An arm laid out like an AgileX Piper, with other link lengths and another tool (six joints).
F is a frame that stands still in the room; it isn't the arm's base.
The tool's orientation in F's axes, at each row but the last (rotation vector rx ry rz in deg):
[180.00 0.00 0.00]
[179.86 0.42 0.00]
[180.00 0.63 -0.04]
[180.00 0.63 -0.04]
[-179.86 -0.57 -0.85]
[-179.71 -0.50 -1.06]
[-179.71 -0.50 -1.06]
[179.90 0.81 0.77]
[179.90 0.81 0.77]
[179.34 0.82 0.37]
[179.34 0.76 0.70]
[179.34 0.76 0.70]
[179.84 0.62 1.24]
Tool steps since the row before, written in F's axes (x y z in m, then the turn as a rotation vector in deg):
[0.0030 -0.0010 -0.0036 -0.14 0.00 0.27]
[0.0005 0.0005 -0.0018 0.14 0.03 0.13]
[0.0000 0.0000 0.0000 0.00 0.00 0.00]
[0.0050 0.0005 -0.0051 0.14 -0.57 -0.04]
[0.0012 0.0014 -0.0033 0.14 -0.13 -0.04]
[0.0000 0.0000 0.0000 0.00 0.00 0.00]
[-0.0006 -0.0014 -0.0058 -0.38 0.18 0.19]
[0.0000 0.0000 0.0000 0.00 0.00 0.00]
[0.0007 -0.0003 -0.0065 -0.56 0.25 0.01]
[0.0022 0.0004 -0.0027 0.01 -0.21 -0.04]
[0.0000 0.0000 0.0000 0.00 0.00 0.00]
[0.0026 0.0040 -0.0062 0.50 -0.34 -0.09]
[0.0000 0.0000 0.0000 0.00 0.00 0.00]
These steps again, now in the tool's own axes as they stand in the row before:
[0.0030 0.0010 0.0036 -0.14 0.00 -0.27]
[0.0005 -0.0005 0.0018 0.14 -0.03 -0.13]
[0.0000 0.0000 0.0000 0.00 0.00 0.00]
[0.0050 -0.0005 0.0051 0.14 0.57 0.04]
[0.0012 -0.0014 0.0033 0.14 0.13 0.04]
[0.0000 0.0000 0.0000 0.00 0.00 0.00]
[-0.0007 0.0014 0.0058 -0.38 -0.18 -0.19]
[0.0000 0.0000 0.0000 0.00 0.00 0.00]
[0.0006 0.0003 0.0065 -0.56 -0.26 -0.02]
[0.0022 -0.0004 0.0027 0.01 0.21 0.04]
[0.0000 0.0000 0.0000 0.00 0.00 0.00]
[0.0026 -0.0040 0.0062 0.50 0.34 0.10]
[0.0000 0.0000 0.0000 0.00 0.00 0.00]

